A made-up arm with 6 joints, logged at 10 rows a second.
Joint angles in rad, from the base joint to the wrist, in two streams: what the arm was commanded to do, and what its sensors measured. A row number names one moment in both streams.
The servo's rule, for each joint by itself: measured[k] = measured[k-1] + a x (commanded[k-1-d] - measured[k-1]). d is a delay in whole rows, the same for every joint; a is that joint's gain. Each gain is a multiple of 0.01, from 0.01 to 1. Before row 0 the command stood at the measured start. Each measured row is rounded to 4 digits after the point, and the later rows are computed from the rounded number. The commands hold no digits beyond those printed.
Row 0, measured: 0.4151 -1.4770 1.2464 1.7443 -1.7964 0.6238
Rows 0 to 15, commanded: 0.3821 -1.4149 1.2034 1.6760 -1.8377 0.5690; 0.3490 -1.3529 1.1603 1.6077 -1.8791 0.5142; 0.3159 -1.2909 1.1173 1.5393 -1.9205 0.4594; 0.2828 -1.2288 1.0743 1.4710 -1.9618 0.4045; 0.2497 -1.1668 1.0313 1.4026 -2.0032 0.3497; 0.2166 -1.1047 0.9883 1.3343 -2.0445 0.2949; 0.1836 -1.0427 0.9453 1.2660 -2.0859 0.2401; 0.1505 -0.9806 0.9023 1.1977 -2.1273 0.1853; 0.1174 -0.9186 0.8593 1.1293 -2.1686 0.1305; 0.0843 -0.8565 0.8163 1.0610 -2.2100 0.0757; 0.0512 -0.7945 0.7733 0.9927 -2.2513 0.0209; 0.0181 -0.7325 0.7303 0.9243 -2.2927 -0.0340; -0.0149 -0.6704 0.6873 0.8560 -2.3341 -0.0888; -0.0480 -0.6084 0.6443 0.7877 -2.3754 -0.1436; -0.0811 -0.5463 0.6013 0.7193 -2.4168 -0.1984; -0.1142 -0.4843 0.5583 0.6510 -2.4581 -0.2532
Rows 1 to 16, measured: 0.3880 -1.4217 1.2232 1.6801 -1.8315 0.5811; 0.3560 -1.3605 1.1892 1.6120 -1.8720 0.5289; 0.3231 -1.2986 1.1504 1.5437 -1.9132 0.4747; 0.2901 -1.2365 1.1093 1.4754 -1.9545 0.4199; 0.2570 -1.1745 1.0672 1.4070 -1.9959 0.3651; 0.2239 -1.1124 1.0246 1.3387 -2.0372 0.3103; 0.1909 -1.0504 0.9818 1.2704 -2.0786 0.2555; 0.1578 -0.9883 0.9389 1.2021 -2.1200 0.2007; 0.1247 -0.9263 0.8959 1.1337 -2.1613 0.1459; 0.0916 -0.8642 0.8529 1.0654 -2.2027 0.0911; 0.0585 -0.8022 0.8099 0.9971 -2.2440 0.0363; 0.0254 -0.7402 0.7669 0.9287 -2.2854 -0.0185; -0.0076 -0.6781 0.7239 0.8604 -2.3268 -0.0733; -0.0407 -0.6161 0.6809 0.7921 -2.3681 -0.1281; -0.0738 -0.5540 0.6379 0.7237 -2.4095 -0.1829; -0.1069 -0.4920 0.5949 0.6554 -2.4508 -0.2377
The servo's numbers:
d 0
a 0.82 0.89 0.54 0.94 0.85 0.78

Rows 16 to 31, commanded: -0.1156 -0.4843 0.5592 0.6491 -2.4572 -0.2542; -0.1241 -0.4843 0.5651 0.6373 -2.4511 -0.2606; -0.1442 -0.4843 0.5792 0.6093 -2.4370 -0.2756; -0.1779 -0.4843 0.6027 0.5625 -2.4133 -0.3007; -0.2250 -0.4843 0.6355 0.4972 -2.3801 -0.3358; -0.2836 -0.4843 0.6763 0.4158 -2.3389 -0.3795; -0.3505 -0.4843 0.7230 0.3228 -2.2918 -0.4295; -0.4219 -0.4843 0.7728 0.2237 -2.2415 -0.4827; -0.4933 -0.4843 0.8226 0.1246 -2.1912 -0.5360; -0.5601 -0.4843 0.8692 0.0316 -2.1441 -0.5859; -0.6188 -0.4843 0.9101 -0.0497 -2.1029 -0.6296; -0.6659 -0.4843 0.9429 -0.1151 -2.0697 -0.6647; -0.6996 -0.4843 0.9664 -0.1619 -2.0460 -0.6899; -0.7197 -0.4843 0.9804 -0.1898 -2.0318 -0.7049; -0.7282 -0.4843 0.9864 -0.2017 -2.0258 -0.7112; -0.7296 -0.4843 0.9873 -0.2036 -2.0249 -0.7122
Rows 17 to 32, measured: -0.1140 -0.4851 0.5756 0.6495 -2.4562 -0.2506; -0.1223 -0.4844 0.5699 0.6380 -2.4519 -0.2584; -0.1403 -0.4843 0.5749 0.6110 -2.4392 -0.2718; -0.1711 -0.4843 0.5899 0.5654 -2.4172 -0.2943; -0.2153 -0.4843 0.6145 0.5013 -2.3857 -0.3267; -0.2713 -0.4843 0.6479 0.4209 -2.3459 -0.3679; -0.3362 -0.4843 0.6885 0.3287 -2.2999 -0.4159; -0.4065 -0.4843 0.7340 0.2300 -2.2503 -0.4680; -0.4777 -0.4843 0.7818 0.1309 -2.2001 -0.5210; -0.5453 -0.4843 0.8290 0.0376 -2.1525 -0.5716; -0.6056 -0.4843 0.8728 -0.0445 -2.1103 -0.6168; -0.6550 -0.4843 0.9107 -0.1109 -2.0758 -0.6542; -0.6916 -0.4843 0.9408 -0.1588 -2.0505 -0.6820; -0.7146 -0.4843 0.9622 -0.1879 -2.0346 -0.6999; -0.7258 -0.4843 0.9753 -0.2009 -2.0271 -0.7087; -0.7289 -0.4843 0.9818 -0.2034 -2.0252 -0.7114
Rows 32 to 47, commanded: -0.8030 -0.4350 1.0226 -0.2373 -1.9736 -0.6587; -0.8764 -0.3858 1.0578 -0.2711 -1.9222 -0.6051; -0.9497 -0.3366 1.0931 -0.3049 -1.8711 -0.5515; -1.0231 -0.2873 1.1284 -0.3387 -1.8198 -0.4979; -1.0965 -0.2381 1.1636 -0.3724 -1.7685 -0.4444; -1.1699 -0.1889 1.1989 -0.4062 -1.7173 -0.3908; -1.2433 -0.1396 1.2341 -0.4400 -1.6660 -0.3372; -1.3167 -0.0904 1.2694 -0.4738 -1.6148 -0.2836; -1.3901 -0.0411 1.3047 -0.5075 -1.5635 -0.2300; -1.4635 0.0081 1.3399 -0.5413 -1.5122 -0.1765; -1.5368 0.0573 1.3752 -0.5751 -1.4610 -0.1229; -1.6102 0.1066 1.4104 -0.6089 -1.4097 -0.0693; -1.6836 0.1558 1.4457 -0.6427 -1.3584 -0.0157; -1.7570 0.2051 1.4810 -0.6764 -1.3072 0.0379; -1.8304 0.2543 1.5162 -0.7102 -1.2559 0.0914; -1.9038 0.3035 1.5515 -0.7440 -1.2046 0.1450
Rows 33 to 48, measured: -0.7897 -0.4404 1.0038 -0.2353 -1.9813 -0.6703; -0.8608 -0.3918 1.0330 -0.2690 -1.9311 -0.6194; -0.9337 -0.3427 1.0655 -0.3027 -1.8801 -0.5664; -1.0070 -0.2934 1.0995 -0.3365 -1.8288 -0.5130; -1.0804 -0.2442 1.1341 -0.3702 -1.7775 -0.4595; -1.1538 -0.1950 1.1691 -0.4040 -1.7263 -0.4059; -1.2272 -0.1457 1.2042 -0.4378 -1.6750 -0.3523; -1.3006 -0.0965 1.2394 -0.4716 -1.6238 -0.2987; -1.3740 -0.0472 1.2747 -0.5053 -1.5725 -0.2451; -1.4474 0.0020 1.3099 -0.5391 -1.5212 -0.1916; -1.5207 0.0512 1.3452 -0.5729 -1.4700 -0.1380; -1.5941 0.1005 1.3804 -0.6067 -1.4187 -0.0844; -1.6675 0.1497 1.4157 -0.6405 -1.3674 -0.0308; -1.7409 0.1990 1.4510 -0.6742 -1.3162 0.0228; -1.8143 0.2482 1.4862 -0.7080 -1.2649 0.0763; -1.8877 0.2974 1.5215 -0.7418 -1.2136 0.1299
